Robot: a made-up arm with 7 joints. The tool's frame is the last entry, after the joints. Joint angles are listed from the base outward. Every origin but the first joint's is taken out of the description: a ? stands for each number. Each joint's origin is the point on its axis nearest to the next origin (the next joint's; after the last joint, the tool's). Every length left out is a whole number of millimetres.
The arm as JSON. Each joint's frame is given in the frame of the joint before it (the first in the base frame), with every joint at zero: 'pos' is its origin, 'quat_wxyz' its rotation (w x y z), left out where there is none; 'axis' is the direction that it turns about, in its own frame. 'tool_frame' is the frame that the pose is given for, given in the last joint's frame.
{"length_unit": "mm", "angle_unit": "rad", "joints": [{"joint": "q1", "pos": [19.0, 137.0, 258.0], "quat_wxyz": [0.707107, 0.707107, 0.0, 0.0], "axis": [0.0, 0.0, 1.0]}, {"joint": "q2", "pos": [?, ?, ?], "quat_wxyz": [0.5, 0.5, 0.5, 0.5], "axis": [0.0, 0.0, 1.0]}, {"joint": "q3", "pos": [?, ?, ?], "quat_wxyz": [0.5, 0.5, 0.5, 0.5], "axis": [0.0, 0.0, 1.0]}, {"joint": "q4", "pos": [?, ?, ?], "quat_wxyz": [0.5, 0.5, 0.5, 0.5], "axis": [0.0, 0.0, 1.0]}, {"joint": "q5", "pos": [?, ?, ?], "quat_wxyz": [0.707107, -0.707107, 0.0, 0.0], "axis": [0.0, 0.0, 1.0]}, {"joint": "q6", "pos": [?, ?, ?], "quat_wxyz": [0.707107, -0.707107, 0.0, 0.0], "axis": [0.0, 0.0, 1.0]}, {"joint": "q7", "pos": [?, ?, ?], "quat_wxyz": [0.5, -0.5, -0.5, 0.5], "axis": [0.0, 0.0, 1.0]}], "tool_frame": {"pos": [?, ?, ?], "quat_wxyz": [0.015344, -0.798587, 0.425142, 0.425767]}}
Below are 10 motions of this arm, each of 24 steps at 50 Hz.
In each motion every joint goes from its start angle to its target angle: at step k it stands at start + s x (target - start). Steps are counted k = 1, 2, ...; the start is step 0. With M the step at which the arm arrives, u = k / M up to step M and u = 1 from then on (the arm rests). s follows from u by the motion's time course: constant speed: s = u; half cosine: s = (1 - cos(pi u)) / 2; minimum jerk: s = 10 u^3 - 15 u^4 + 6 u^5.
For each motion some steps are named. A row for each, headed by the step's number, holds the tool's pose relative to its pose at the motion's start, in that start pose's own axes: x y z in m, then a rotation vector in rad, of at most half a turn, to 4 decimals.
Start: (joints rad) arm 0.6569 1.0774 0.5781 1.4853 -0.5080 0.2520 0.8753
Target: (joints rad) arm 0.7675 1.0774 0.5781 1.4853 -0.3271 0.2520 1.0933
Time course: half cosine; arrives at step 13
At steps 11, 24:
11: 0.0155 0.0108 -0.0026 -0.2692 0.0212 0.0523
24: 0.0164 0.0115 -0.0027 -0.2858 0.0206 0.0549

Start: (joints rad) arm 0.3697 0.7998 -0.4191 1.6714 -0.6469 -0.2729 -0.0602
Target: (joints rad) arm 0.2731 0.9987 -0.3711 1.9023 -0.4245 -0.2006 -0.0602
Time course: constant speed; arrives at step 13
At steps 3, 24:
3: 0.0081 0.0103 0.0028 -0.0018 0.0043 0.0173
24: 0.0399 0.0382 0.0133 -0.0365 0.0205 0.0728

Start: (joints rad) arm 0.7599 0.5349 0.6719 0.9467 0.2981 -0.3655 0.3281
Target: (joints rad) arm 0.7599 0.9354 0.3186 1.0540 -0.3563 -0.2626 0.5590
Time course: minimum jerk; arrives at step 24
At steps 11, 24:
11: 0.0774 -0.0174 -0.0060 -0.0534 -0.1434 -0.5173
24: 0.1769 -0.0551 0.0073 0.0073 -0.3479 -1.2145

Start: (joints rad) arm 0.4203 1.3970 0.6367 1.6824 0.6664 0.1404 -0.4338
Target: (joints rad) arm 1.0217 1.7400 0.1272 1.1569 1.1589 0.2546 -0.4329
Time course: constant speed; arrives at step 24
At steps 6, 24:
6: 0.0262 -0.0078 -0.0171 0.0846 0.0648 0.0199
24: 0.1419 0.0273 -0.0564 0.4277 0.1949 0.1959

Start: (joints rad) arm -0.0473 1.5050 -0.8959 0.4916 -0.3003 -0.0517 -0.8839
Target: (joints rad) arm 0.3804 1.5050 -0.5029 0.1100 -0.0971 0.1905 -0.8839
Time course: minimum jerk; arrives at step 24
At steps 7, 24:
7: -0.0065 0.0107 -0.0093 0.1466 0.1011 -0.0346
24: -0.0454 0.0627 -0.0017 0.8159 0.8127 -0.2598

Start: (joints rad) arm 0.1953 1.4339 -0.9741 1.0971 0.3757 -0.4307 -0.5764
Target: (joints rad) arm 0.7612 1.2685 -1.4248 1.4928 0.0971 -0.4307 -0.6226
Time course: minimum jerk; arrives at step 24
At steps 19, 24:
19: 0.0757 -0.1338 0.0648 -0.4984 -0.2625 0.2498
24: 0.0836 -0.1409 0.0701 -0.5321 -0.2886 0.2671

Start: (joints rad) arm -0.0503 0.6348 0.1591 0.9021 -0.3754 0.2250 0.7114
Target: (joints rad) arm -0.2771 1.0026 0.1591 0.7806 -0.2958 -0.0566 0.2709
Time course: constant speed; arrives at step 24
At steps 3, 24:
3: -0.0072 0.0201 -0.0064 0.0704 -0.0289 0.0149
24: -0.0359 0.1653 -0.0183 0.5212 -0.3021 0.0864

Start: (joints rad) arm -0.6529 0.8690 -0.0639 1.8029 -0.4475 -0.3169 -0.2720
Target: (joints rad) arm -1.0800 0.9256 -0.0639 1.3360 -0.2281 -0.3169 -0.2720
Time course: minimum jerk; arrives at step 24
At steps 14, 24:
14: -0.0931 0.0765 0.0929 0.0194 0.4708 -0.2762
24: -0.1170 0.1334 0.1491 0.0492 0.6921 -0.4469

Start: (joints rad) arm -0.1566 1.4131 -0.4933 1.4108 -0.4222 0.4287 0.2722
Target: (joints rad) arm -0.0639 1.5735 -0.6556 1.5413 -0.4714 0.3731 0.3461
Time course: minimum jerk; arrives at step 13
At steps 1, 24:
1: 0.0001 0.0002 0.0000 0.0000 -0.0008 -0.0005
24: 0.0102 0.0439 -0.0004 0.0027 -0.1813 -0.1383

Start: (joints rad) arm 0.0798 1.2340 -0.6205 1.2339 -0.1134 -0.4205 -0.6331
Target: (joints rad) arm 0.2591 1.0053 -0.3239 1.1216 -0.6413 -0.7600 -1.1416
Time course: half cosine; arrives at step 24
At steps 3, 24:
3: 0.0006 -0.0020 -0.0028 0.0083 -0.0245 0.0241
24: 0.0239 -0.0413 -0.0668 0.1820 -0.5359 0.5989

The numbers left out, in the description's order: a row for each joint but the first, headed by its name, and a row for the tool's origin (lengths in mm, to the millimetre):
q2: 16.0 0.0 0.0
q3: -291.0 -14.0 0.0
q4: -22.0 -2.0 0.0
q5: -12.0 -263.0 0.0
q6: -2.0 -23.0 0.0
q7: -40.0 1.0 0.0
tool: -20.0 -7.0 0.0

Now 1 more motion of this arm.
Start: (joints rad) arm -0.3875 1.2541 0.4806 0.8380 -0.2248 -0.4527 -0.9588
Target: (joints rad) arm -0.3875 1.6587 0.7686 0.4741 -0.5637 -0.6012 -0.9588
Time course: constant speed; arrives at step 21
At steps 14, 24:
14: 0.0816 -0.0102 -0.1347 0.0049 -0.3485 -0.0209
24: 0.1326 -0.0125 -0.1856 0.0141 -0.4867 -0.0358

